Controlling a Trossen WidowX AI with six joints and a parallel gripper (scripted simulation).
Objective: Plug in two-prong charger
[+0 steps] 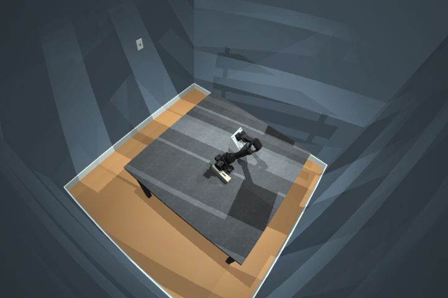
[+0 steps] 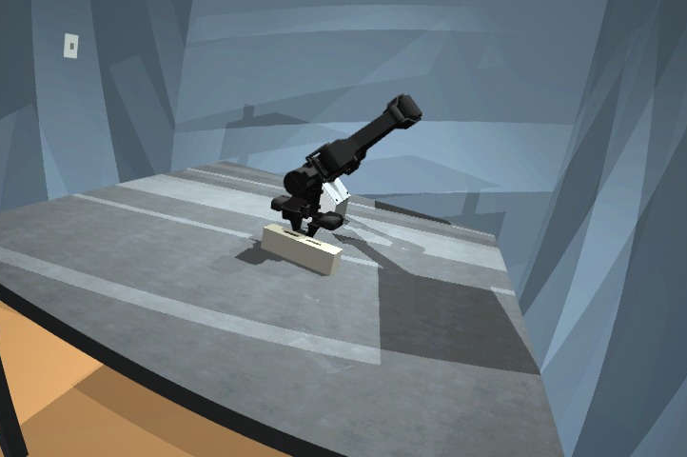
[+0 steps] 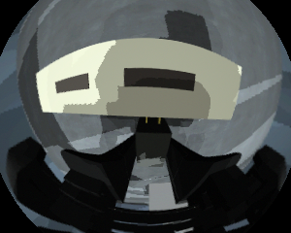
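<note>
My gripper tip is now 20 mm short of the two-prong charger and 10 mm below it.
</note>
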